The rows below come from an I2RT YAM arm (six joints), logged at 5 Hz.
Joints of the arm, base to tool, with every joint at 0 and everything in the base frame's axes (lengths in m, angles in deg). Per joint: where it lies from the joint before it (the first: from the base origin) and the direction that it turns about. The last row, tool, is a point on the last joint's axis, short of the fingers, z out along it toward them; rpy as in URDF.
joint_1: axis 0 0 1 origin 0 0 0.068
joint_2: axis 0 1 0 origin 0.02 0.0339 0.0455
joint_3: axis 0 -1 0 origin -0.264 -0.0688 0
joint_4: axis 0 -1 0 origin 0.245 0.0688 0.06
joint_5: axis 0 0 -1 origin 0.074 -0.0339 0.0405
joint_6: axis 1 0 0 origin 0.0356 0 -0.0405
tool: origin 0 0 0 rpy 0 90 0
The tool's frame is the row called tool.
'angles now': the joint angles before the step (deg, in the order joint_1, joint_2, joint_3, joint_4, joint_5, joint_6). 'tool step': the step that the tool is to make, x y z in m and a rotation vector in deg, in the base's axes. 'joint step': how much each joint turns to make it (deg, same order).
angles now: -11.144 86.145 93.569 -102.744 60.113 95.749
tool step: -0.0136 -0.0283 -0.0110 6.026 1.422 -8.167
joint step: -8.211 -0.221 -2.271 0.084 -5.398 -1.174
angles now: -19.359 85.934 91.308 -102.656 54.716 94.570
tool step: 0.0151 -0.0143 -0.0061 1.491 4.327 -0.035
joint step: -1.936 4.514 2.744 -0.152 0.376 -3.244
